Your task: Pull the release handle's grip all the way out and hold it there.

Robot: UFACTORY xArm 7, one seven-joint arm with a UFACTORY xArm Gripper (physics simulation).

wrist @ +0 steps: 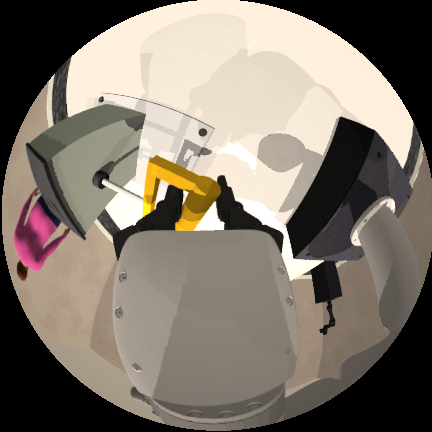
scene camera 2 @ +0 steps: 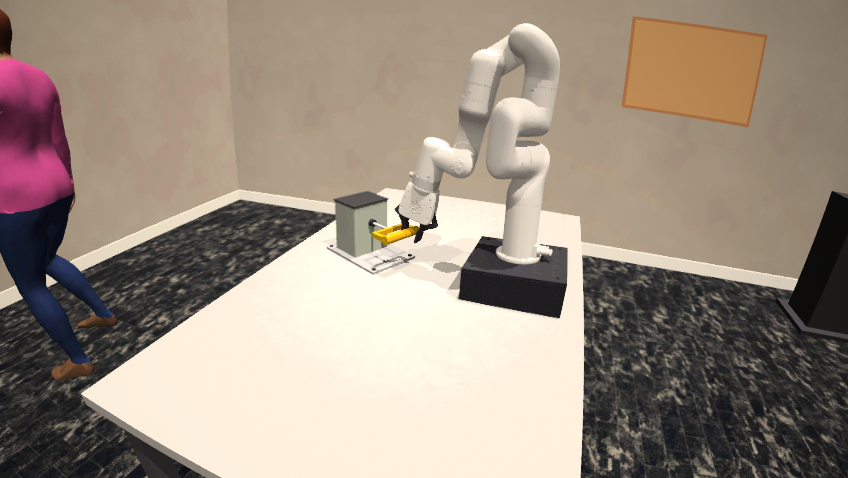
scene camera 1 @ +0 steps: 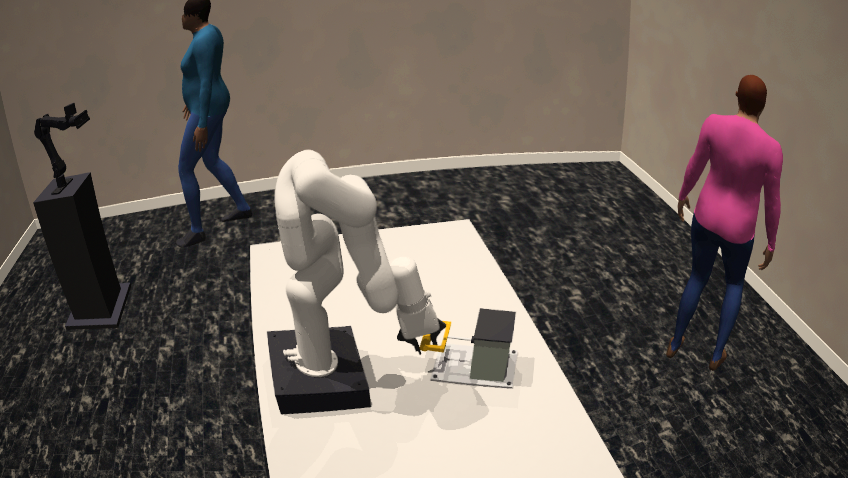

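The release handle's yellow grip [scene camera 1: 433,348] [scene camera 2: 399,236] [wrist: 198,206] is an open frame with a thick round bar on its outer side. A thin pale rod [scene camera 1: 460,339] [wrist: 122,190] joins it to a grey-green housing [scene camera 1: 489,361] [scene camera 2: 354,230] [wrist: 90,170] with a dark lid. A length of rod shows between the frame and the housing. My gripper [scene camera 1: 426,346] [scene camera 2: 411,233] [wrist: 199,184] is shut on the round bar, one black finger inside the frame and one outside. The frame hangs above the table, apart from the housing. The gripper body hides the bar's far end in the wrist view.
The housing stands on a clear base plate [wrist: 165,112] bolted to the white table [scene camera 1: 356,451] [scene camera 2: 356,368]. My black base block [scene camera 1: 320,400] [scene camera 2: 510,293] is nearby. A person in pink [scene camera 1: 739,178] [scene camera 2: 29,136] and one in teal [scene camera 1: 204,77] stand off the table. A black pedestal [scene camera 1: 83,261] holds a small arm.
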